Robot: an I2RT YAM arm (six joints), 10 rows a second.
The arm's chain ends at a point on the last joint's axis. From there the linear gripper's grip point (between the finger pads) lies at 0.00 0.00 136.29 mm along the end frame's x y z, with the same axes.
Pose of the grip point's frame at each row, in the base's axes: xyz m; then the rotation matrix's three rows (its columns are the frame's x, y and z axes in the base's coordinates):
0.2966 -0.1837 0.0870; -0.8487 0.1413 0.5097; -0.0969 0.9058 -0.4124; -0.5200 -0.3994 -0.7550
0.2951 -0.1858 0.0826; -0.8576 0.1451 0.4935; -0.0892 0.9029 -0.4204; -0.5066 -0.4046 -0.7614
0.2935 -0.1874 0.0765; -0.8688 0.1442 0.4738; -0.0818 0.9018 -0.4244; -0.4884 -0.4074 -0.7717
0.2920 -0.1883 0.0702; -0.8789 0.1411 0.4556; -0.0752 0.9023 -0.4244; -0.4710 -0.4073 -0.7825
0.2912 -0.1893 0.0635; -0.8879 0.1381 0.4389; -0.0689 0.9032 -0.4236; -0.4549 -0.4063 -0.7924
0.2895 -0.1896 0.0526; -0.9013 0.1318 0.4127; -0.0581 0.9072 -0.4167; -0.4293 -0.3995 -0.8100
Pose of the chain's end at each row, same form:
0.2271 -0.1275 0.1899; -0.8487 0.1413 0.5097; -0.0969 0.9058 -0.4124; -0.5200 -0.3994 -0.7550
0.2278 -0.1285 0.1864; -0.8576 0.1451 0.4935; -0.0892 0.9029 -0.4204; -0.5066 -0.4046 -0.7614
0.2289 -0.1296 0.1817; -0.8688 0.1442 0.4738; -0.0818 0.9018 -0.4244; -0.4884 -0.4074 -0.7717
0.2299 -0.1305 0.1768; -0.8789 0.1411 0.4556; -0.0752 0.9023 -0.4244; -0.4710 -0.4073 -0.7825
0.2314 -0.1316 0.1715; -0.8879 0.1381 0.4389; -0.0689 0.9032 -0.4236; -0.4549 -0.4063 -0.7924
0.2333 -0.1328 0.1630; -0.9013 0.1318 0.4127; -0.0581 0.9072 -0.4167; -0.4293 -0.3995 -0.8100

